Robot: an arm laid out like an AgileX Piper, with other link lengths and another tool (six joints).
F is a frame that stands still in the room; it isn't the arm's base.
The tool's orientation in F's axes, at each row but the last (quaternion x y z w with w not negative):
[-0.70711, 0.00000, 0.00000, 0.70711]
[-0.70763, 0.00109, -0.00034, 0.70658]
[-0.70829, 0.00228, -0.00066, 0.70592]
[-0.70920, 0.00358, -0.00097, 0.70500]
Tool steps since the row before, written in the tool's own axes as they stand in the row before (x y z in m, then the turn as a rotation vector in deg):
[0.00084, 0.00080, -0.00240, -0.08, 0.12, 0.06]
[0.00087, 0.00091, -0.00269, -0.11, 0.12, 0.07]
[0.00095, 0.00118, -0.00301, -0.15, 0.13, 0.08]
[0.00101, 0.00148, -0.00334, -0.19, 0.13, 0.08]
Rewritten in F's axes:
[0.00084, -0.00240, -0.00080, -0.08, 0.06, -0.12]
[0.00086, -0.00269, -0.00091, -0.11, 0.07, -0.12]
[0.00093, -0.00302, -0.00117, -0.15, 0.08, -0.13]
[0.00098, -0.00336, -0.00146, -0.19, 0.08, -0.13]

